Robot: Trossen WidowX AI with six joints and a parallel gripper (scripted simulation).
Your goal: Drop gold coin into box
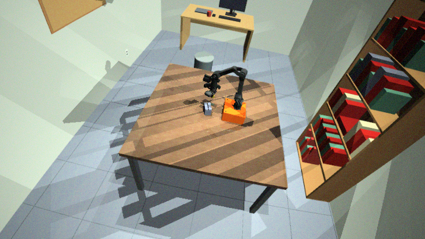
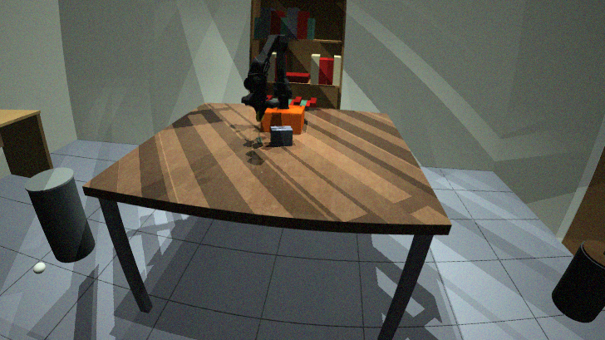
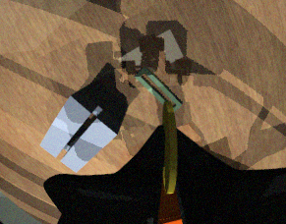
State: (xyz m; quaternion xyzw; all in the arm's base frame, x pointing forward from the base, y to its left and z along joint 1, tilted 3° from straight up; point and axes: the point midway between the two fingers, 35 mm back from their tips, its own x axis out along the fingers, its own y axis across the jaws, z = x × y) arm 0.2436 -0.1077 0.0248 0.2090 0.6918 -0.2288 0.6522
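Right now the gold coin is 20 mm above my gripper tip.
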